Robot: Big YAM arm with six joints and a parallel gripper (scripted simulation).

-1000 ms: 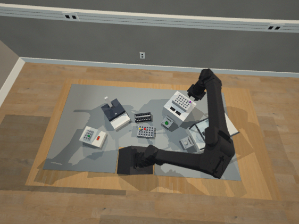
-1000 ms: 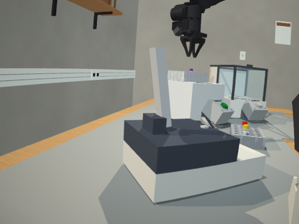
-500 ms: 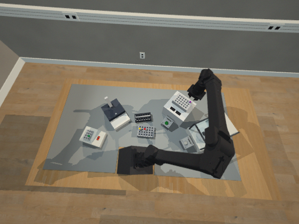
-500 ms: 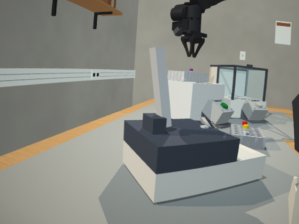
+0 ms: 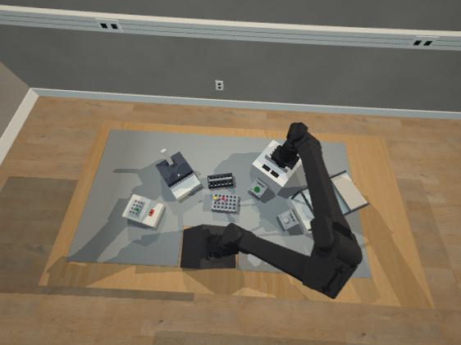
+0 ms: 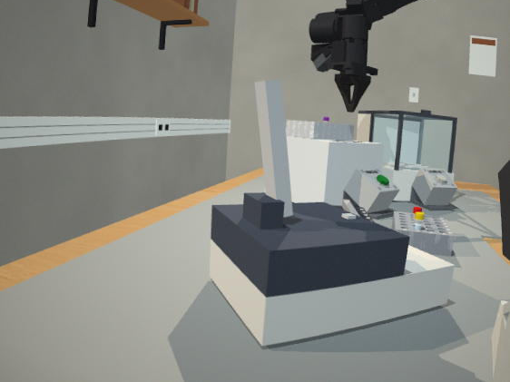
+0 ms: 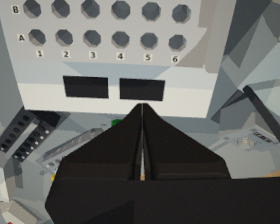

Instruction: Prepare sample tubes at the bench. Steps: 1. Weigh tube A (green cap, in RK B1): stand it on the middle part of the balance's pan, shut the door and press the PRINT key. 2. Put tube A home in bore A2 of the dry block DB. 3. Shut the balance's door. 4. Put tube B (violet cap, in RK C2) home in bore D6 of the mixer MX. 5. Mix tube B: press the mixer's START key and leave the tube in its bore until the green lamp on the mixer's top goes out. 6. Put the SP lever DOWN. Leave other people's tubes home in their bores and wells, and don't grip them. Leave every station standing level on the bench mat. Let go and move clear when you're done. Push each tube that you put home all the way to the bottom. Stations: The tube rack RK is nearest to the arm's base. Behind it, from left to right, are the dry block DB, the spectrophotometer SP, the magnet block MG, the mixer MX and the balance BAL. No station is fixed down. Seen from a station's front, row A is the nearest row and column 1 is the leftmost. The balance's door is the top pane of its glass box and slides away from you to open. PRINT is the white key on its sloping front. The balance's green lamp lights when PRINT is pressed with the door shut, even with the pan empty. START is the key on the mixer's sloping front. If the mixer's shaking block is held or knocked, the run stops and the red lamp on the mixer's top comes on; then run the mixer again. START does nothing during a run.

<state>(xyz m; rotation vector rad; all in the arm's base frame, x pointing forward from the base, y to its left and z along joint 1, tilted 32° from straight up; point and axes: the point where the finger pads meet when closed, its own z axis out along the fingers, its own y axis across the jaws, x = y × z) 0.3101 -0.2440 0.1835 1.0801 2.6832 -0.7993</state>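
Now: the green start key 14 cm below my hand, 10 cm to the left of it and 6 cm behind it. Round my hand: violet-capped tube B (8 cm to the right, 5 cm below, 5 cm ahead); then balance door (19 cm behind, 13 cm to the right, 1 cm above); then mixer block (6 cm ahead, 5 cm below, 3 cm to the right).
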